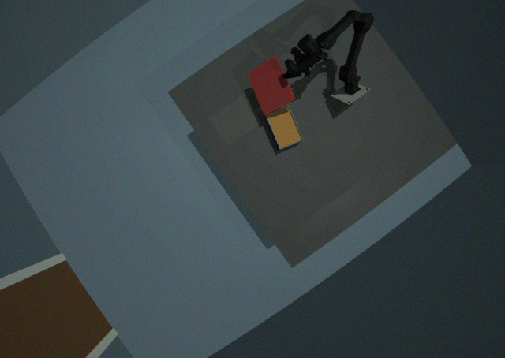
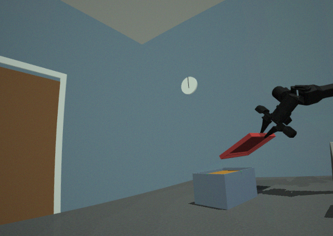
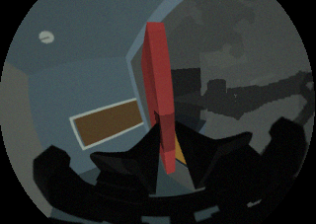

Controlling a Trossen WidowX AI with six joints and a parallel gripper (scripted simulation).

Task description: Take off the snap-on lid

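The lid is 70 mm ahead of my gripper tip, 30 mm below it and 10 mm to the right of it. From my gripper tip the other things lie so: blue-grey storage box 190 mm to the left, 180 mm below, 110 mm ahead.
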